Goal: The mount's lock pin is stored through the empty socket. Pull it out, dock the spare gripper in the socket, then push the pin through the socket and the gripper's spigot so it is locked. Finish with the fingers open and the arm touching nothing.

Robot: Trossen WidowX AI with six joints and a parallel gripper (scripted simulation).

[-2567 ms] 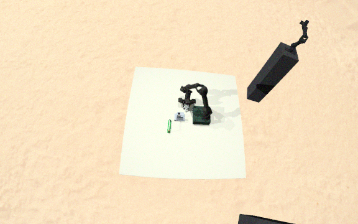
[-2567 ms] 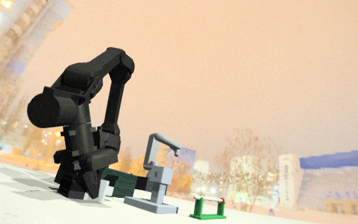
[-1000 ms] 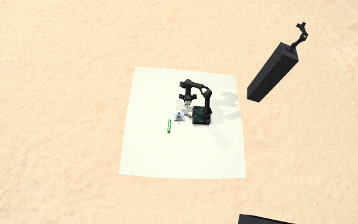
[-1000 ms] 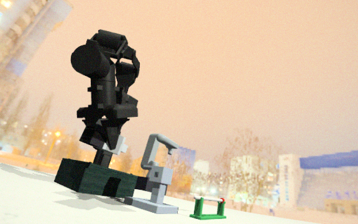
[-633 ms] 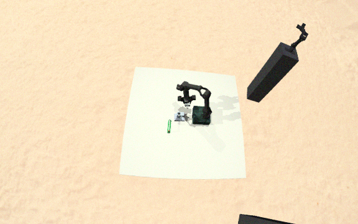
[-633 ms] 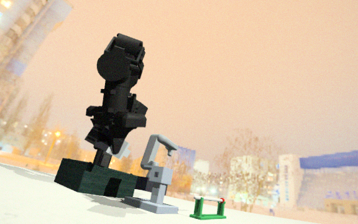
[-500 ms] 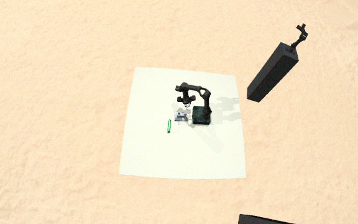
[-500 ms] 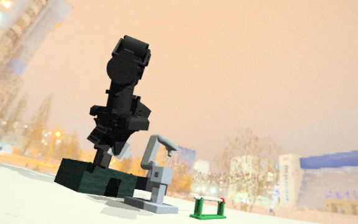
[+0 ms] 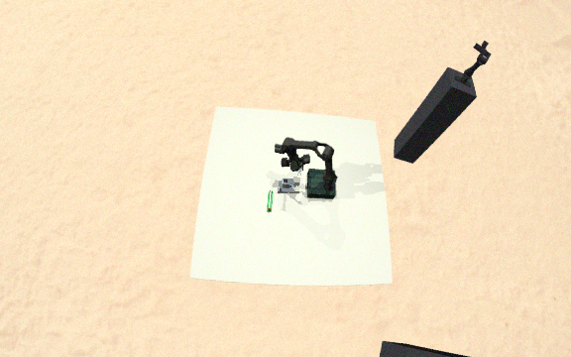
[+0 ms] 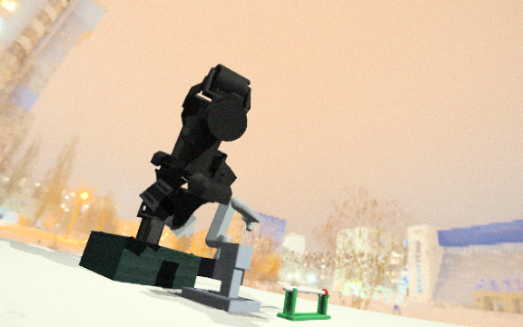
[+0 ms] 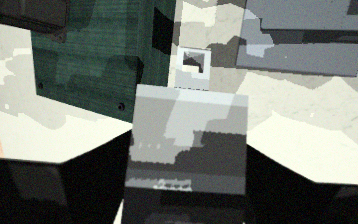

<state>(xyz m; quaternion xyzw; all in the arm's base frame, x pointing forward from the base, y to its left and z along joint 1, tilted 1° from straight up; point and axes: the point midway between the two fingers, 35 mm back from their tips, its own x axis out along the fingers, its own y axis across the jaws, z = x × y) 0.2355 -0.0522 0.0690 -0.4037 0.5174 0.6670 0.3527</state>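
My gripper tip is 50 mm short of the grey mount, 110 mm to the right of it and 60 mm above it. Also, from my gripper tip: spare gripper 10 mm ahead, 10 mm above; green cradle 130 mm ahead, 240 mm to the left, 90 mm below.
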